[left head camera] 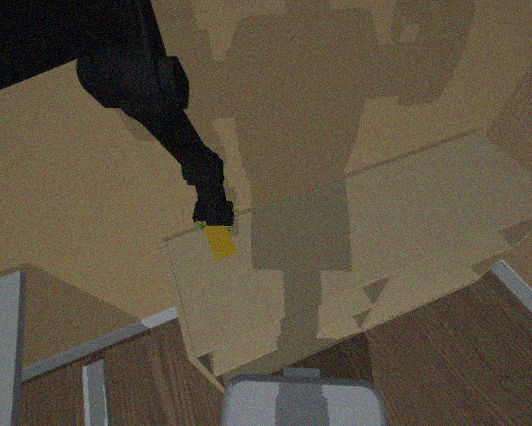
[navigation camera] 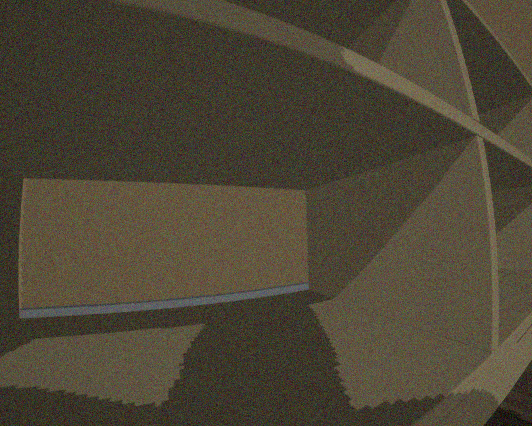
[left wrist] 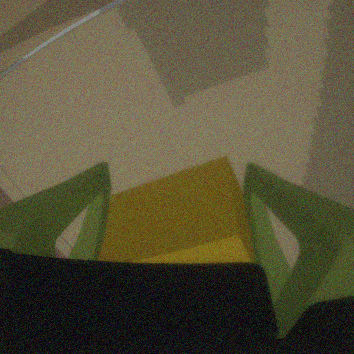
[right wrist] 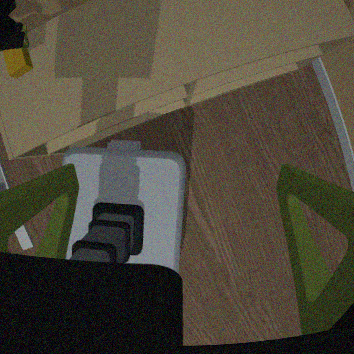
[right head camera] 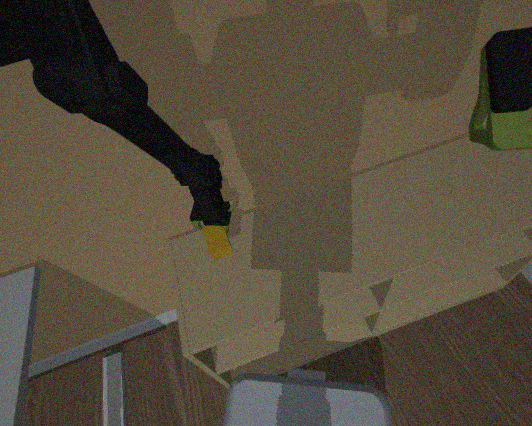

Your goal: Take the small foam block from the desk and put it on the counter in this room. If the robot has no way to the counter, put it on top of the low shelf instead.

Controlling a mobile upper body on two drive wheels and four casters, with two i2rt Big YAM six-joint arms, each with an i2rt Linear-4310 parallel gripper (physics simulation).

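Frame: origin at the left arm's base, x right, y back, z down, level; millimetres.
Where they show: left gripper, between the fingertips: (left head camera: 217,231) (left wrist: 176,173) (right wrist: 18,46) (right head camera: 217,230); right gripper, between the fingertips: (right wrist: 177,174).
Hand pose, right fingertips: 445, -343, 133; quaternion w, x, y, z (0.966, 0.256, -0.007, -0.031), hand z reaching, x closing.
Note:
After its pixels a point has its place, as x, y, z.
The small yellow foam block (left head camera: 220,243) {-8, -557, 690} (right head camera: 217,243) {-7, -556, 690} (left wrist: 175,215) {-32, -623, 708} (right wrist: 17,64) {1, -555, 690} is between the fingers of my left gripper (left head camera: 215,227) {-32, -624, 733} (right head camera: 214,227) {-32, -624, 733} (left wrist: 176,173) {-32, -624, 733}, which is shut on it. The block shows over the left part of a pale, flat-topped piece of furniture (left head camera: 440,200) {666, -796, 800} (right head camera: 440,200) {632, -794, 800} (right wrist: 210,40) {521, -662, 800}; its height above that top is hard to judge. I cannot tell whether this piece is the low shelf, the desk or the counter. My right gripper (right wrist: 177,174) {445, -343, 133} is open and empty, its fingers wide apart; part of it shows at the right edge of the right head view.
The light grey robot base (left head camera: 250,405) {58, -229, 1150} (right head camera: 255,405) {68, -227, 1150} (right wrist: 160,200) {396, -129, 1150} stands close to the pale furniture's near edge, on brown wood floor (left head camera: 450,350) {845, -490, 1410} (right wrist: 240,200) {781, -101, 1409}. White strips (left head camera: 100,345) {-624, -449, 1376} (right head camera: 105,345) {-687, -420, 1388} run along the walls. The navigation view shows a tan panel (navigation camera: 160,245) {2, -757, 1209} above a blue-grey strip (navigation camera: 160,303) {6, -744, 1325}.

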